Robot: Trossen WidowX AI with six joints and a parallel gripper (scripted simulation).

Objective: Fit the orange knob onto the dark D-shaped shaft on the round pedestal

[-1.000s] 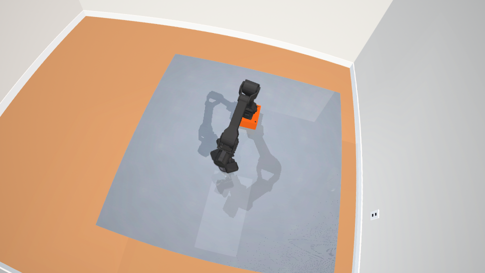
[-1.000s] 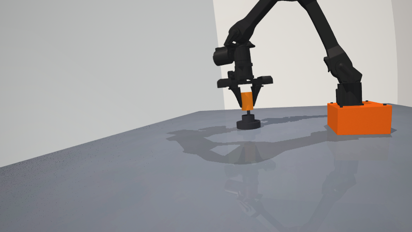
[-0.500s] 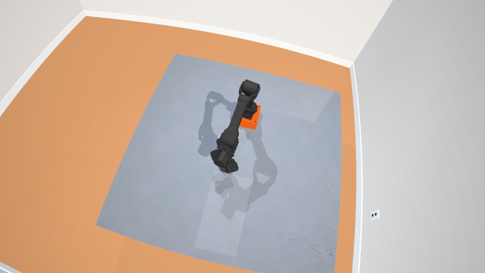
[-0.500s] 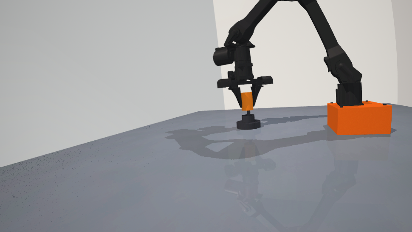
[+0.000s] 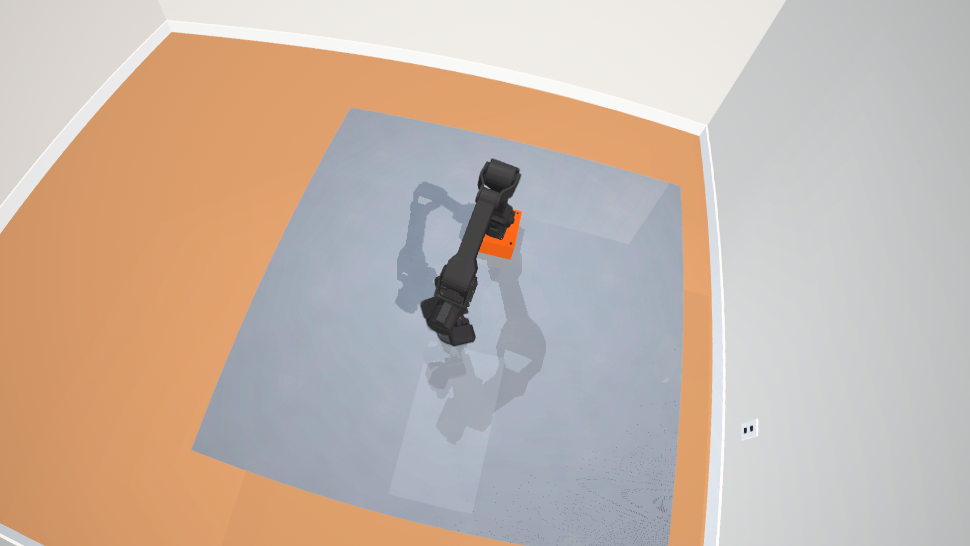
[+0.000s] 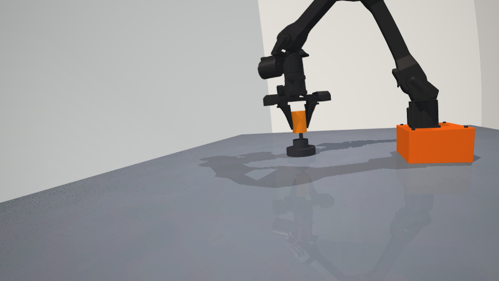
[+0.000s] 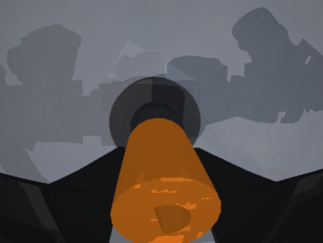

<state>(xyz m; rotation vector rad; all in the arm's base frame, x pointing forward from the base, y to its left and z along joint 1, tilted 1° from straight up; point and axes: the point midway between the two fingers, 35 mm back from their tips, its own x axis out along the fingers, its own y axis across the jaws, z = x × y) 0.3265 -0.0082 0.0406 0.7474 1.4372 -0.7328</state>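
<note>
My gripper tip is 2 cm below the orange knob. The rest, counted from my gripper tip: round dark pedestal: 4 cm below.
</note>
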